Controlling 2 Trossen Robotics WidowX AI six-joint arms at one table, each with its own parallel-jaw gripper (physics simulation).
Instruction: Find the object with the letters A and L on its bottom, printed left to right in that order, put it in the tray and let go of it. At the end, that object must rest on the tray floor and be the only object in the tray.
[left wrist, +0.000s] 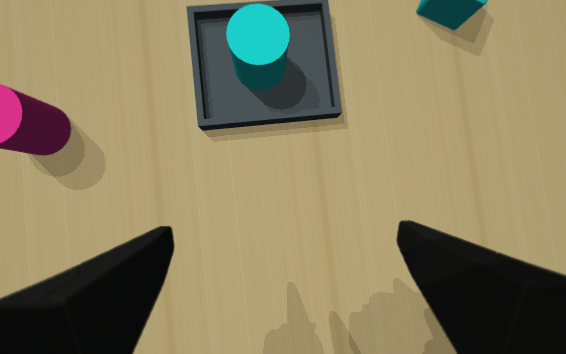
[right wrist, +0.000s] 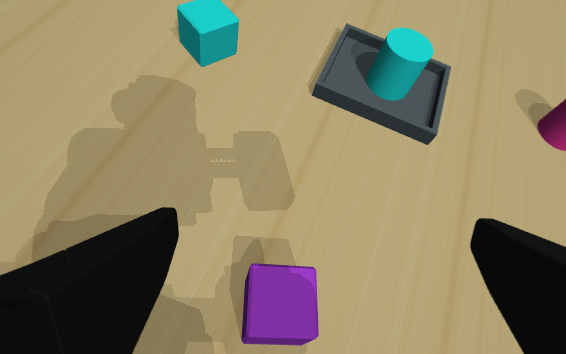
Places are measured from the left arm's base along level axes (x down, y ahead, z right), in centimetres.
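Pixels of known places: left gripper, fingertip midpoint: (left wrist: 287, 234); right gripper, fingertip midpoint: (right wrist: 324, 227).
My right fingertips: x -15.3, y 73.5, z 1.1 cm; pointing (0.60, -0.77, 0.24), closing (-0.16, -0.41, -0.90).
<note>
For each thing: its top centre in the pictures, then the offset to it from my right fingertips. "spot": a spot on its surface instead. Level surfaces: height alone.
- cyan cylinder, middle of its top: (left wrist: 258, 34) (right wrist: 410, 44) dz -1.0, dx +12.0, dy -28.5 cm
- dark grey tray, middle of its top: (left wrist: 264, 59) (right wrist: 387, 74) dz -0.6, dx +16.3, dy -28.4 cm
- purple block, middle of its top: (right wrist: 283, 299) dz -0.7, dx +13.6, dy -1.1 cm
- cyan block, middle of its top: (right wrist: 208, 11) dz +17.9, dx +13.6, dy -21.9 cm
- magenta cylinder, surface spot: (left wrist: 42, 122) (right wrist: 561, 104) spot: dz -18.8, dx +14.7, dy -34.3 cm
- wooden table, its level: dx +18.1 cm
A cyan cylinder (left wrist: 258, 35) (right wrist: 400, 65) stands upright inside the dark grey tray (left wrist: 270, 121) (right wrist: 372, 116), and no other object shows in the tray. Its bottom is hidden, so no letters can be seen. My left gripper (left wrist: 287, 234) is open and empty above the table, with the tray beyond its fingertips. My right gripper (right wrist: 324, 227) is open and empty. A purple block (right wrist: 281, 304) sits on the table near it, low in the right wrist view. A cyan block (left wrist: 455, 12) (right wrist: 209, 32) and a magenta cylinder (left wrist: 42, 122) (right wrist: 555, 127) are on the table outside the tray.
The wooden table (left wrist: 250, 190) (right wrist: 390, 200) lies under everything. The magenta cylinder is to the left of the tray in the left wrist view, and the cyan block is to its right. Arm shadows fall across the table in both views.
</note>
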